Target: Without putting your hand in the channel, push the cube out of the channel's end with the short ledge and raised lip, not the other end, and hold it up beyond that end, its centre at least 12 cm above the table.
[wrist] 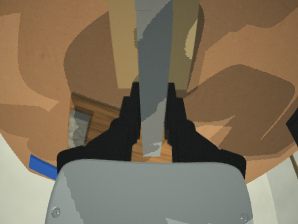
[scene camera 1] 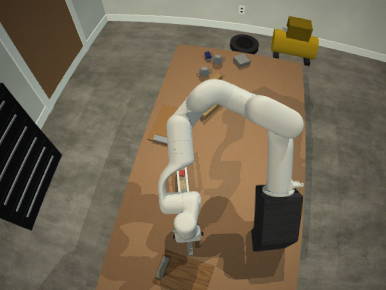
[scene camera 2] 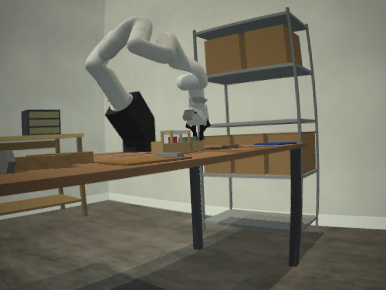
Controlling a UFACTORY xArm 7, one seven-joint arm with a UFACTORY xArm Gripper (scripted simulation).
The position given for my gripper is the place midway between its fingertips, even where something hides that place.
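Note:
Looking through the wrist view, I see a wooden board (wrist: 85,113). My gripper (wrist: 153,95) is visible to me there as well.

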